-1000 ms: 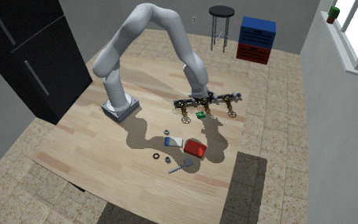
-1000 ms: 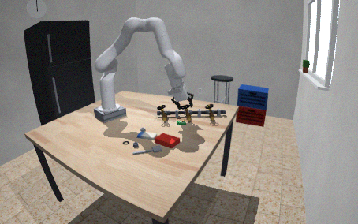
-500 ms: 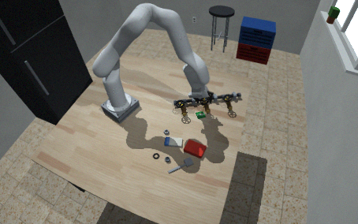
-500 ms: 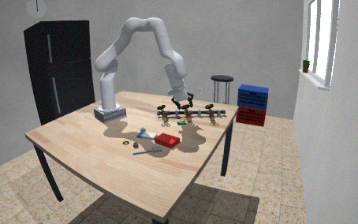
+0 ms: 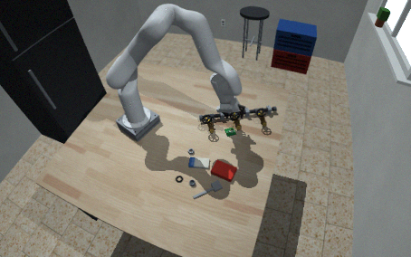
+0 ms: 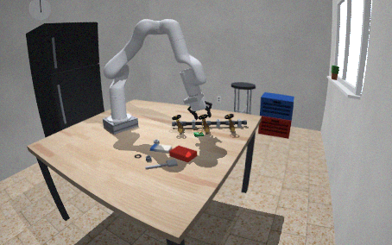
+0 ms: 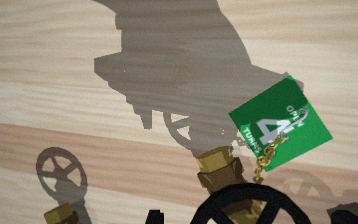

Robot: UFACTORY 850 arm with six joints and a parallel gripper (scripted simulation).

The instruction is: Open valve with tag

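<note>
The green tag lies 2 cm behind my hand, 5 cm to the right of it and 10 cm below it. From my hand the other things lie so: grey scraper: 6 cm behind, 44 cm to the right, 10 cm below; red box: 1 cm behind, 33 cm to the right, 9 cm below; white block: 15 cm behind, 30 cm to the right, 10 cm below.
</note>
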